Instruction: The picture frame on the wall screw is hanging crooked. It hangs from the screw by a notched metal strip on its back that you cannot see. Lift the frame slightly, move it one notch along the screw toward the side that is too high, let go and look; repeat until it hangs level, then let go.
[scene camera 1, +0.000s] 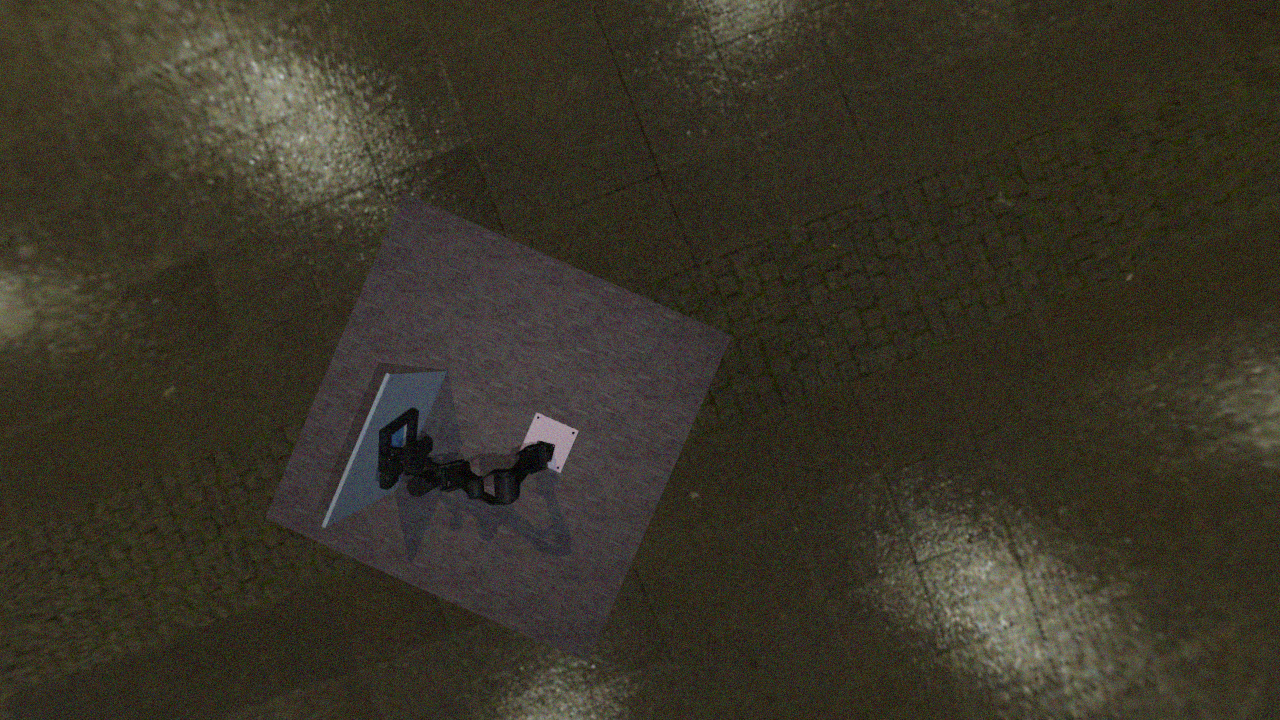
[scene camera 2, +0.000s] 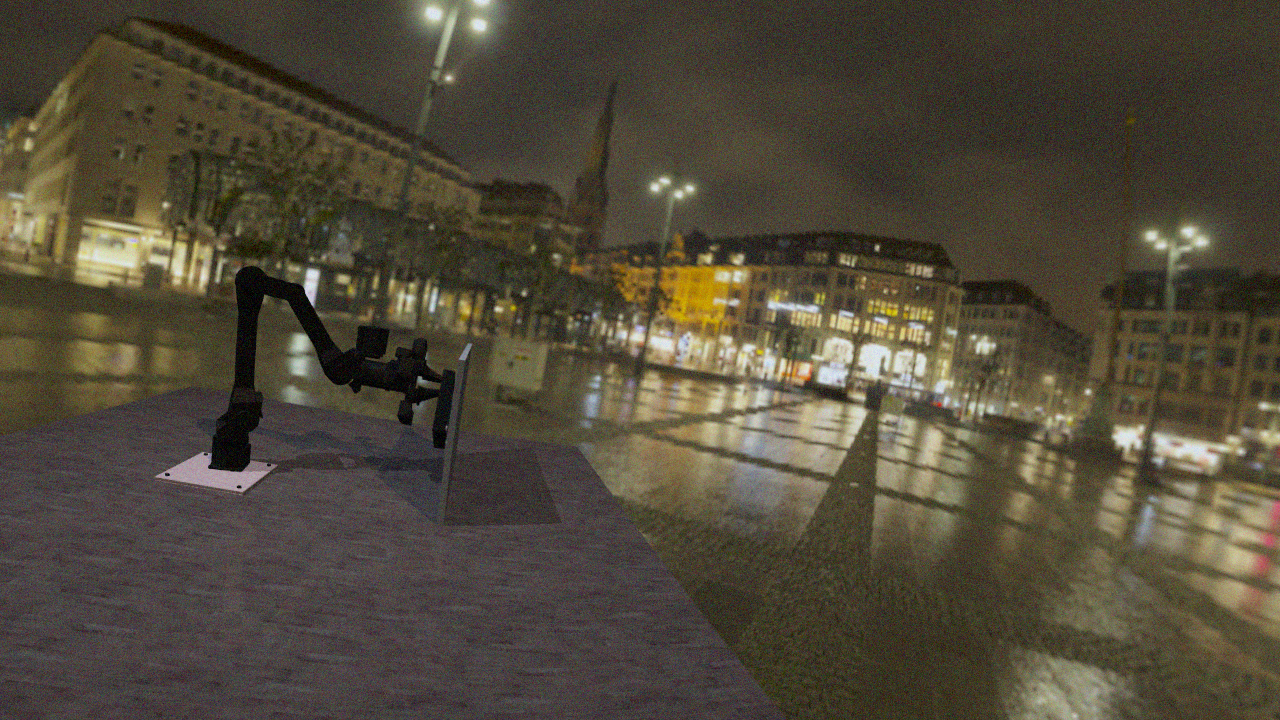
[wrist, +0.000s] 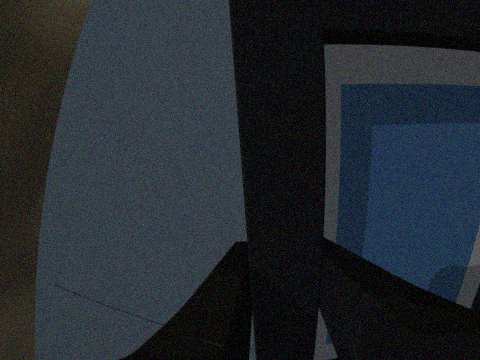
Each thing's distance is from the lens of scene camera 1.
my gripper (scene camera 1: 383, 450): 1.38 m
picture frame (scene camera 1: 403, 429): 1.42 m
wall panel (scene camera 1: 400, 391): 1.31 m
